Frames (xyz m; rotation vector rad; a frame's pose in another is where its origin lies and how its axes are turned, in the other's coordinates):
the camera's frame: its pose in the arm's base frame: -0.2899 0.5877 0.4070 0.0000 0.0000 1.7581
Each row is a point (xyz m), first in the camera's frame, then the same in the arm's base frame.
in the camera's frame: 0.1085 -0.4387 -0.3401
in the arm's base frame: 0.1209 0.7760 0.0669
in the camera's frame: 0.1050 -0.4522 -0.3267
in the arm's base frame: 0.1348 0.7751 0.0803
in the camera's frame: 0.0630 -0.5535 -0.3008
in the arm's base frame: 0.2422 0.7527 0.1062
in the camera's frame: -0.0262 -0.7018 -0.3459
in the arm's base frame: 0.4045 0.6926 0.0611
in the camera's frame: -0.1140 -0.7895 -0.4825
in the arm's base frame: 0.5070 0.6227 -0.0755
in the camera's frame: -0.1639 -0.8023 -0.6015
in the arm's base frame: 0.5289 0.5761 -0.1945
